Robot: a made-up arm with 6 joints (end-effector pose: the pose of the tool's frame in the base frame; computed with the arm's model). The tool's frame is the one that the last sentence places. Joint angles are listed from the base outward.
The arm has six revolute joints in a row. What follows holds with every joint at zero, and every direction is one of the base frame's.
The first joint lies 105 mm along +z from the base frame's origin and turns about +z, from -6.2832 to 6.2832 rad.
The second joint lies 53 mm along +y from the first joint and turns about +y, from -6.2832 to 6.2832 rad.
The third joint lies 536 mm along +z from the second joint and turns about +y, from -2.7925 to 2.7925 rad.
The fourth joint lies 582 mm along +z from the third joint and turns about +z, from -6.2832 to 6.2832 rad.
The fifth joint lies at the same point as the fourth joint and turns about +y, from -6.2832 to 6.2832 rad.
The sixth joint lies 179 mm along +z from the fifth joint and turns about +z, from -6.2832 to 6.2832 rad.
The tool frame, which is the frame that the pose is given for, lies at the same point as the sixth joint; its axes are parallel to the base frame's.
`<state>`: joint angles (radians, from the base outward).
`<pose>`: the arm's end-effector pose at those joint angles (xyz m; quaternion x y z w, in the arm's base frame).
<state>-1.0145 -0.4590 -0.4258 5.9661 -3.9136 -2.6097</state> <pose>-0.2592 0.4434 0.9647 0.3677 -0.5791 0.7087 0.1652</pose>
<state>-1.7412 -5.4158 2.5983 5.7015 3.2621 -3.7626</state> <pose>0.0135 -0.3038 0.0627 0.1635 -0.1369 0.6189 0.7560</pose>
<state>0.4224 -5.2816 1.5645 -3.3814 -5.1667 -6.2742</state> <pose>0.8219 0.4694 -0.0752 -0.6206 -0.2479 -0.7192 0.1903</pose>
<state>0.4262 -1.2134 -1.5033 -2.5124 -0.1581 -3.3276</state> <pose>-0.7897 -0.2821 -0.3894 -0.0180 -0.9609 0.0736 0.2664</pose>
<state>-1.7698 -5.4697 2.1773 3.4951 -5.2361 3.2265</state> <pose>-0.1260 -0.6215 -0.1688 0.7456 0.3610 -0.4649 0.3126</pose>
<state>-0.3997 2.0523 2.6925 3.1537 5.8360 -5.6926</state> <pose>-0.2235 0.1530 -0.0418 0.4542 -0.2510 -0.8506 0.0848</pose>
